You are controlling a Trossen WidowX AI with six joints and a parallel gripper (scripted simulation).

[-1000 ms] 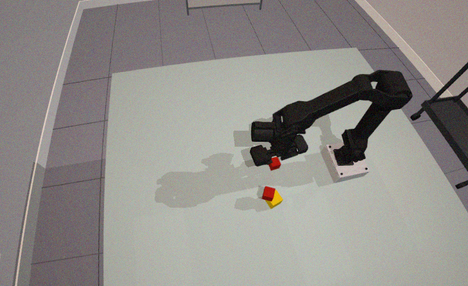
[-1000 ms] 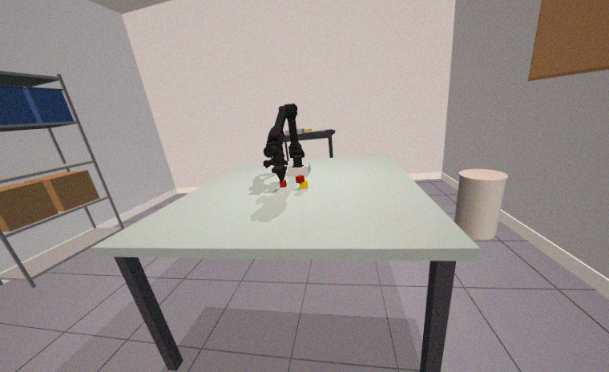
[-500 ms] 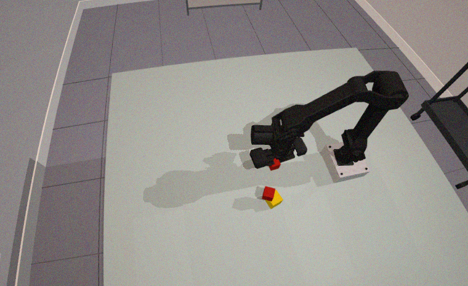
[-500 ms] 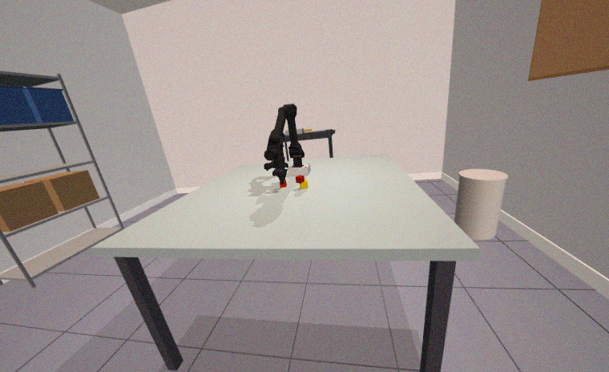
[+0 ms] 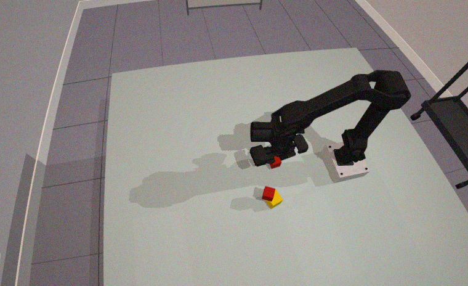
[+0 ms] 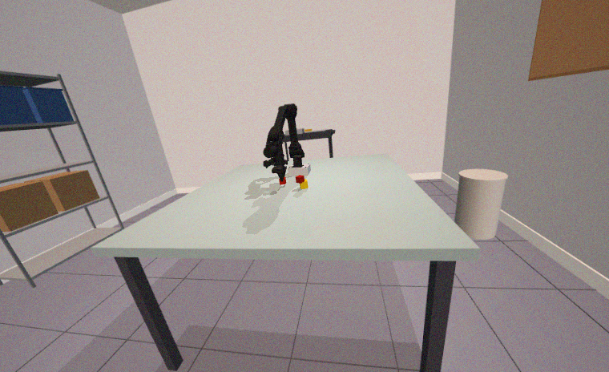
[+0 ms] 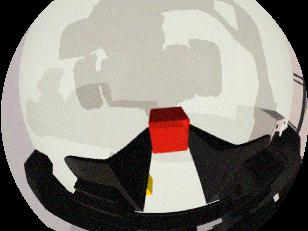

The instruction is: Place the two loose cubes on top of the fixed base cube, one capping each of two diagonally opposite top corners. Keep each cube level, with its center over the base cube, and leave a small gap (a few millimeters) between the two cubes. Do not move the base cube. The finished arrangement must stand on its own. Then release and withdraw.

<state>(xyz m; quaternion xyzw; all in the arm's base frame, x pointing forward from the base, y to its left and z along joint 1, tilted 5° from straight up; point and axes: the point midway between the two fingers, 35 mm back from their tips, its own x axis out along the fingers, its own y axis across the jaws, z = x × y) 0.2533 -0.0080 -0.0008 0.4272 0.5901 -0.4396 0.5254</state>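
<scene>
Now: gripper tip 12 cm to the right of the red cube, 4 cm short of it and 2 cm below it. The rest, counted from my gripper tip: yellow base cube 13 cm to the left, 2 cm below, 2 cm ahead.
</scene>
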